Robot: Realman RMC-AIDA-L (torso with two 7-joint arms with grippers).
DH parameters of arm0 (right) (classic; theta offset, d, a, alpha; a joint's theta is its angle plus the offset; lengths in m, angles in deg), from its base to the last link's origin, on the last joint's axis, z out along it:
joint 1: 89.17 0.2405 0 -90
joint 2: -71.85 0 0 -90
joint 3: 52.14 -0.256 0 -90
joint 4: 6.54 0 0 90
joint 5: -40.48 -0.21 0 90
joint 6: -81.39 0 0 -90
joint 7: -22.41 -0.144 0 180
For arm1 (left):
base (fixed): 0 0 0 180
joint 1: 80.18 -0.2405 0 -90
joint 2: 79.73 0 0 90
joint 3: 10.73 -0.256 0 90
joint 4: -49.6 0 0 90
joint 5: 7.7 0.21 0 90
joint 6: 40.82 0 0 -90
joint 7: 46.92 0.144 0 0
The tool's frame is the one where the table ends.
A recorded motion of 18 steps. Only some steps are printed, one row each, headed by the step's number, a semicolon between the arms.
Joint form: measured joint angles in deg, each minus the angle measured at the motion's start. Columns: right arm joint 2, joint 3, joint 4, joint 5, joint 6, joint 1, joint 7; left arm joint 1, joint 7, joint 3, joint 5, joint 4, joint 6, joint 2.
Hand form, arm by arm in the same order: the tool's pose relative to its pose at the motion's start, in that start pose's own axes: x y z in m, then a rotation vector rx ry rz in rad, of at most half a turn. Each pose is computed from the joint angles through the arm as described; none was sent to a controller.
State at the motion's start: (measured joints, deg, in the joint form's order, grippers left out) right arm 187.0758 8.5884 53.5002 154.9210 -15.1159 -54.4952 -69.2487; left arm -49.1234 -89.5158 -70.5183 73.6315 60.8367 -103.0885 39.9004
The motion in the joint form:
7: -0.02 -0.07 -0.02 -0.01 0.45 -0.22 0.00; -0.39 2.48 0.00 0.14 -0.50 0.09 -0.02
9: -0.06 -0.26 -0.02 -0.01 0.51 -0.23 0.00; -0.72 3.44 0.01 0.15 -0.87 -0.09 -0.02
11: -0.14 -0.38 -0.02 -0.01 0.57 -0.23 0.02; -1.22 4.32 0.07 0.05 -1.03 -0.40 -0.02
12: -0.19 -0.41 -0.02 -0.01 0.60 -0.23 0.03; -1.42 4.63 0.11 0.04 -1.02 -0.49 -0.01
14: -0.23 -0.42 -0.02 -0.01 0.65 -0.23 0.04; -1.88 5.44 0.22 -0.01 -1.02 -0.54 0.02
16: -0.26 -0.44 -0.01 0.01 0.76 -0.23 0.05; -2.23 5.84 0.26 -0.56 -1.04 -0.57 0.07
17: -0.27 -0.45 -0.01 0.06 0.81 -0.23 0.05; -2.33 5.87 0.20 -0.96 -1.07 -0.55 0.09
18: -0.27 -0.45 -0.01 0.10 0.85 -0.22 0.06; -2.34 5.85 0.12 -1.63 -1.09 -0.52 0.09
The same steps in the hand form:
7: 0.0014 -0.0007 -0.0006 0.0097 -0.0006 0.0043; -0.0045 0.0022 -0.0021 0.0005 -0.0094 0.0317
9: 0.0015 -0.0013 -0.0015 0.0138 -0.0020 0.0054; -0.0075 0.0042 -0.0038 -0.0006 -0.0123 0.0384
11: 0.0016 -0.0018 -0.0023 0.0173 -0.0021 0.0054; -0.0102 0.0059 -0.0062 0.0011 -0.0117 0.0432
12: 0.0017 -0.0021 -0.0027 0.0188 -0.0017 0.0052; -0.0111 0.0063 -0.0071 0.0022 -0.0115 0.0456
14: 0.0017 -0.0023 -0.0030 0.0202 -0.0013 0.0050; -0.0135 0.0072 -0.0090 0.0070 -0.0129 0.0520
16: 0.0018 -0.0027 -0.0033 0.0228 -0.0008 0.0047; -0.0147 0.0073 -0.0104 0.0161 -0.0093 0.0488
17: 0.0019 -0.0029 -0.0034 0.0239 0.0001 0.0048; -0.0149 0.0072 -0.0107 0.0208 -0.0070 0.0446
18: 0.0020 -0.0030 -0.0034 0.0246 0.0008 0.0046; -0.0142 0.0063 -0.0108 0.0282 -0.0018 0.0391

